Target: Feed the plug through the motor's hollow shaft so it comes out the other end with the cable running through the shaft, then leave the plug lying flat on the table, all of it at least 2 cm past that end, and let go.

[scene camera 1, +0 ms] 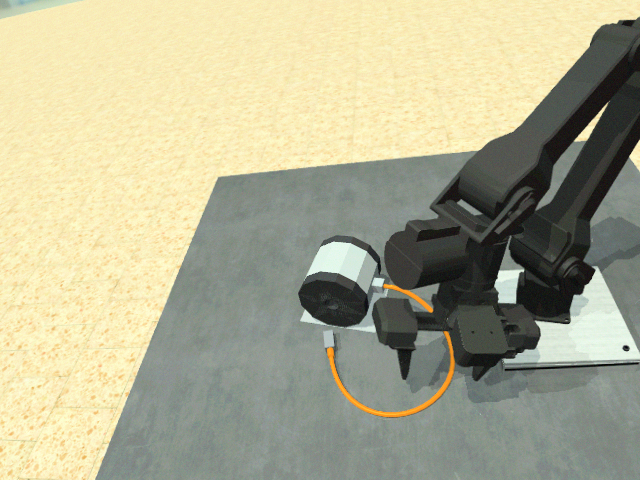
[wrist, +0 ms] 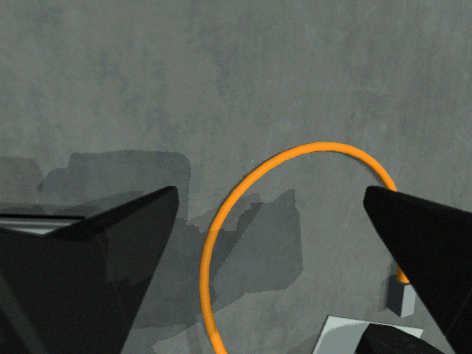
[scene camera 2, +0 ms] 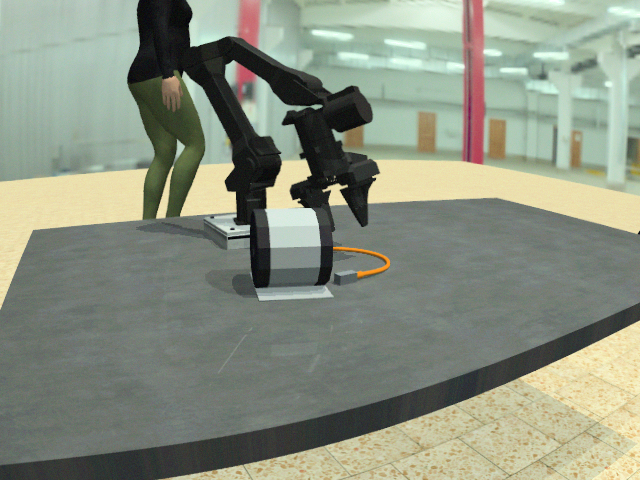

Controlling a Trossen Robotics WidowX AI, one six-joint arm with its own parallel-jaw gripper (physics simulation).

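Pixels of known places: gripper, between the fingertips: (scene camera 1: 439,378) (wrist: 270,195) (scene camera 2: 348,229); arm's base, origin of its link: (scene camera 1: 543,304).
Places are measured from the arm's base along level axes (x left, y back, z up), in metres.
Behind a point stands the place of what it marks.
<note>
The motor (scene camera 1: 342,276) @[x 0.044, y -0.268, z 0.068 m] (scene camera 2: 294,248) @[x 0.007, y -0.337, z 0.033 m] is a white cylinder with black ends, lying on a thin pale base plate (scene camera 1: 312,319) @[x 0.050, y -0.329, z -0.028 m] (scene camera 2: 294,293) @[x 0.010, y -0.327, z -0.029 m] (wrist: 327,334) @[x 0.044, y -0.234, z -0.028 m]. The grey plug (scene camera 1: 328,339) @[x 0.091, y -0.290, z -0.017 m] (scene camera 2: 345,277) @[x 0.086, y -0.299, z -0.020 m] (wrist: 401,300) @[x 0.088, y -0.283, z -0.018 m] lies on the table just outside the motor's near end in scene camera 1, apart from it. The orange cable (scene camera 1: 391,414) @[x 0.186, y -0.181, z -0.025 m] (scene camera 2: 386,260) @[x 0.184, y -0.207, z -0.027 m] (wrist: 205,270) @[x 0.086, y -0.116, z -0.021 m] loops from the plug round to a grey block (scene camera 1: 378,285) @[x 0.020, y -0.227, z 0.030 m] at the motor's side. My gripper (scene camera 1: 440,378) @[x 0.145, y -0.126, z 0.007 m] (scene camera 2: 348,227) @[x 0.145, y -0.126, z 0.007 m] (wrist: 270,195) @[x 0.145, y -0.126, z 0.007 m] is open and empty, above the cable loop. A finger partly hides the plug and cable in the wrist view.
The dark grey table (scene camera 1: 217,248) @[x -0.091, y -0.566, z -0.031 m] (scene camera 2: 155,372) @[x -0.166, y -0.524, z -0.031 m] carries the arm's silver mounting plate (scene camera 1: 584,341) @[x 0.058, y 0.047, z 0.001 m] (scene camera 2: 221,226) @[x -0.060, y -0.029, z -0.001 m], to the right of the gripper in scene camera 1. A person (scene camera 2: 165,103) stands behind the arm in scene camera 2.
</note>
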